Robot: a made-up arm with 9 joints. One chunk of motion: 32 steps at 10 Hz.
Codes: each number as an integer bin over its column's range. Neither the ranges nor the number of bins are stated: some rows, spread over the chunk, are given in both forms.
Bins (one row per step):
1: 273 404 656 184 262 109
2: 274 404 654 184 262 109
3: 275 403 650 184 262 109
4: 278 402 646 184 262 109
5: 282 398 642 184 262 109
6: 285 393 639 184 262 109
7: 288 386 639 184 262 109
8: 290 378 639 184 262 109
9: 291 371 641 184 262 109
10: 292 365 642 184 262 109
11: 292 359 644 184 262 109
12: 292 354 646 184 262 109
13: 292 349 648 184 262 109
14: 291 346 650 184 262 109
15: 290 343 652 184 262 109
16: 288 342 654 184 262 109
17: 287 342 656 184 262 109
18: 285 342 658 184 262 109
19: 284 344 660 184 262 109
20: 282 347 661 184 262 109
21: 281 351 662 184 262 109
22: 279 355 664 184 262 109
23: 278 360 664 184 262 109
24: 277 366 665 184 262 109
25: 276 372 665 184 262 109
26: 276 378 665 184 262 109
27: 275 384 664 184 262 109
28: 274 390 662 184 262 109
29: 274 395 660 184 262 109
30: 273 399 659 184 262 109
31: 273 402 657 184 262 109
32: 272 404 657 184 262 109
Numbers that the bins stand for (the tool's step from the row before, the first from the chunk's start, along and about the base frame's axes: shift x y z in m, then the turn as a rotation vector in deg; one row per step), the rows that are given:
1: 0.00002 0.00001 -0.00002 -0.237 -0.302 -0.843
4: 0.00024 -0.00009 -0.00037 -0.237 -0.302 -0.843
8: 0.00077 -0.00122 -0.00061 -0.237 -0.302 -0.843
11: 0.00086 -0.00211 -0.00044 -0.237 -0.302 -0.843
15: 0.00077 -0.00286 -0.00016 -0.237 -0.302 -0.843
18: 0.00055 -0.00291 0.00005 -0.237 -0.302 -0.843
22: 0.00029 -0.00230 0.00026 -0.237 -0.302 -0.843
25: 0.00016 -0.00150 0.00030 -0.237 -0.302 -0.843
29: 0.00007 -0.00042 0.00012 -0.237 -0.302 -0.843
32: -0.00002 0.00001 0.00002 -0.237 -0.302 -0.843
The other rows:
2: 0.00007 0.00001 -0.00009 -0.237 -0.302 -0.843
3: 0.00011 -0.00004 -0.00023 -0.237 -0.302 -0.843
5: 0.00042 -0.00028 -0.00051 -0.237 -0.302 -0.843
6: 0.00055 -0.00051 -0.00061 -0.237 -0.302 -0.843
7: 0.00068 -0.00084 -0.00061 -0.237 -0.302 -0.843
9: 0.00082 -0.00155 -0.00054 -0.237 -0.302 -0.843
10: 0.00086 -0.00183 -0.00051 -0.237 -0.302 -0.843
12: 0.00086 -0.00235 -0.00037 -0.237 -0.302 -0.843
13: 0.00086 -0.00258 -0.00030 -0.237 -0.302 -0.843
14: 0.00082 -0.00272 -0.00023 -0.237 -0.302 -0.843
16: 0.00068 -0.00291 -0.00009 -0.237 -0.302 -0.843
17: 0.00064 -0.00291 -0.00002 -0.237 -0.302 -0.843
19: 0.00051 -0.00282 0.00012 -0.237 -0.302 -0.843
20: 0.00042 -0.00267 0.00016 -0.237 -0.302 -0.843
21: 0.00038 -0.00249 0.00019 -0.237 -0.302 -0.843
23: 0.00024 -0.00206 0.00026 -0.237 -0.302 -0.843
24: 0.00020 -0.00178 0.00030 -0.237 -0.302 -0.843
26: 0.00016 -0.00122 0.00030 -0.237 -0.302 -0.843
27: 0.00011 -0.00093 0.00026 -0.237 -0.302 -0.843
28: 0.00007 -0.00065 0.00019 -0.237 -0.302 -0.843
30: 0.00002 -0.00023 0.00009 -0.237 -0.302 -0.843
31: 0.00002 -0.00009 0.00002 -0.237 -0.302 -0.843

